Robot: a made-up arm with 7 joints. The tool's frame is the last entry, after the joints. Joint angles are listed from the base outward.
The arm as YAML. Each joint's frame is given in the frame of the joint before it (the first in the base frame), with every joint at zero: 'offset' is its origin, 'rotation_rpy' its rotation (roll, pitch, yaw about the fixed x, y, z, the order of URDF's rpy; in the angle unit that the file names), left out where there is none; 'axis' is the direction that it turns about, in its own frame. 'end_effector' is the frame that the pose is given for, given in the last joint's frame.
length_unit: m
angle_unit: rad
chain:
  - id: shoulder
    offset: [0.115, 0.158, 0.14]
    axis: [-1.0, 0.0, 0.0]
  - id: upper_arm
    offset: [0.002, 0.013, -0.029]
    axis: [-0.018, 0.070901, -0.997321]
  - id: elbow
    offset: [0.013, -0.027, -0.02]
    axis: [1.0, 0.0, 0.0]
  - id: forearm
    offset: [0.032, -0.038, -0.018]
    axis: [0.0, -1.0, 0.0]
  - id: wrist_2
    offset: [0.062, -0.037, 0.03]
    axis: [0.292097, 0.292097, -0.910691]
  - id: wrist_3
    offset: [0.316, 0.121, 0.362]
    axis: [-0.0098, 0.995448, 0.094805]
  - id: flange
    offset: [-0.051, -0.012, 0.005]
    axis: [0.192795, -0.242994, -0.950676]
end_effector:
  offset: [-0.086, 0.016, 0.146]
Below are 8 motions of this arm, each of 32 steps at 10 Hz.
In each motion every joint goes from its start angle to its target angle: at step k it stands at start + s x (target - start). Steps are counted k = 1, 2, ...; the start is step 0. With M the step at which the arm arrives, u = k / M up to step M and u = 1 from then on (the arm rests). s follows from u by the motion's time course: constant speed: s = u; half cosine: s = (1 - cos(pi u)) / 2; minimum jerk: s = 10 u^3 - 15 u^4 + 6 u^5.
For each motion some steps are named. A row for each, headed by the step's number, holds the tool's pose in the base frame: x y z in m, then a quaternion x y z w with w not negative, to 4 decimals.
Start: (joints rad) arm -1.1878 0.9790 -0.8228 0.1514 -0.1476 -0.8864 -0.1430
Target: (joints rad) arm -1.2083 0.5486 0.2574 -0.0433 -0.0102 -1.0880 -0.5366
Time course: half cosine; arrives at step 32
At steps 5, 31, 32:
5: 0.4466 0.0462 0.2645 0.0404 -0.0921 -0.1974 0.9752
31: 0.2968 -0.1638 0.0815 0.3686 -0.2392 -0.3435 0.8300
32: 0.2967 -0.1639 0.0807 0.3696 -0.2395 -0.3436 0.8295

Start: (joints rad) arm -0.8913 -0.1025 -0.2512 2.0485 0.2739 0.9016 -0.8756
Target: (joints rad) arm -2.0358 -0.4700 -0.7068 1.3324 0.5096 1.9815 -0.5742
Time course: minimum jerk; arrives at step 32
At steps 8, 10, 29, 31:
8: -0.5112 -0.1209 0.1155 0.1533 -0.4983 0.2701 0.8095
10: -0.4890 -0.1669 0.1182 0.2073 -0.4686 0.2985 0.8052
29: -0.1270 -0.4446 -0.0365 0.5349 -0.1674 0.6024 0.5683
31: -0.1238 -0.4450 -0.0384 0.5358 -0.1652 0.6048 0.5655

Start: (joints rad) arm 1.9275 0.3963 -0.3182 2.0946 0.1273 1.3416 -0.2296
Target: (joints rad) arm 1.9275 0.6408 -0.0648 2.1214 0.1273 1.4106 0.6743
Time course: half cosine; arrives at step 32
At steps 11, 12, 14, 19, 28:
11: -0.5005 0.1708 -0.1996 -0.8731 -0.2631 0.1714 0.3728
12: -0.4976 0.1673 -0.2056 -0.8637 -0.2863 0.1650 0.3806
14: -0.4909 0.1601 -0.2184 -0.8417 -0.3350 0.1511 0.3955
19: -0.4700 0.1430 -0.2522 -0.7730 -0.4571 0.1136 0.4250
28: -0.4359 0.1252 -0.2958 -0.6592 -0.6043 0.0630 0.4431

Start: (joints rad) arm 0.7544 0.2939 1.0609 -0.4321 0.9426 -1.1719 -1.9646
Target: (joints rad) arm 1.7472 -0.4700 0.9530 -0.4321 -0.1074 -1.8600 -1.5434
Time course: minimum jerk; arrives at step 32
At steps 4, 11, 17, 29, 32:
4: 0.4721 -0.2449 0.3071 -0.2231 0.1840 0.2875 0.9131
11: 0.5339 -0.0829 0.3433 -0.4103 0.1454 0.3367 0.8350
17: 0.5571 0.1369 0.2668 -0.5945 0.0499 0.4485 0.6655
29: 0.4781 0.2495 0.0555 -0.6041 -0.0648 0.6345 0.4778
32: 0.4760 0.2496 0.0520 -0.6023 -0.0661 0.6375 0.4758

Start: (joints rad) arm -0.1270 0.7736 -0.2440 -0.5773 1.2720 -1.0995 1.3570
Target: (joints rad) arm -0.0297 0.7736 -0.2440 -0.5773 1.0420 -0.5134 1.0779
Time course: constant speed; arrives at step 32
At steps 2, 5, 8, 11, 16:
2: 0.2691 -0.3685 0.1076 -0.4174 -0.2975 -0.8579 0.0356
5: 0.2788 -0.3694 0.1195 -0.4068 -0.2728 -0.8706 0.0464
8: 0.2883 -0.3703 0.1315 -0.3956 -0.2478 -0.8825 0.0577
11: 0.2975 -0.3712 0.1435 -0.3840 -0.2228 -0.8933 0.0697
16: 0.3124 -0.3728 0.1636 -0.3637 -0.1808 -0.9093 0.0909

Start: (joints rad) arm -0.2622 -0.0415 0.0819 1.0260 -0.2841 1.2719 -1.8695
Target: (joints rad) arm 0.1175 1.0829 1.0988 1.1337 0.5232 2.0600 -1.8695
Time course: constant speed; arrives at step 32
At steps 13, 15, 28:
13: -0.0556 -0.1707 0.6741 0.2131 0.0774 0.7587 0.6108
15: -0.0902 -0.2038 0.6455 0.2470 0.0391 0.7456 0.6177
28: -0.3948 -0.2408 0.3577 0.3117 -0.2577 0.6931 0.5967

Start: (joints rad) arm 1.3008 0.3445 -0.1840 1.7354 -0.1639 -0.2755 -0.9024
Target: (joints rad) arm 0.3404 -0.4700 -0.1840 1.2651 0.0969 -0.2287 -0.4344
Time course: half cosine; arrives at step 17
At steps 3, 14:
3: -0.3492 0.2811 -0.0335 -0.7772 -0.3946 0.4752 0.1203
14: -0.2672 0.1762 0.4417 -0.2244 -0.5856 0.4278 0.6509

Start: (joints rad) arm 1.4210 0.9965 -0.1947 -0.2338 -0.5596 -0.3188 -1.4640
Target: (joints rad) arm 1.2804 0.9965 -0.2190 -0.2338 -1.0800 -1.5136 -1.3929
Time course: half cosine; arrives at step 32
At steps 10, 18, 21, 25, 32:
10: 0.4197 0.4795 0.2272 -0.7615 0.4164 0.2326 0.4388
18: 0.3415 0.4204 0.1688 -0.8285 0.2619 0.3806 0.3166
21: 0.3186 0.3936 0.1531 -0.8366 0.1930 0.4325 0.2754
25: 0.2987 0.3629 0.1376 -0.8351 0.1119 0.4854 0.2335
32: 0.2877 0.3396 0.1263 -0.8268 0.0473 0.5220 0.2043

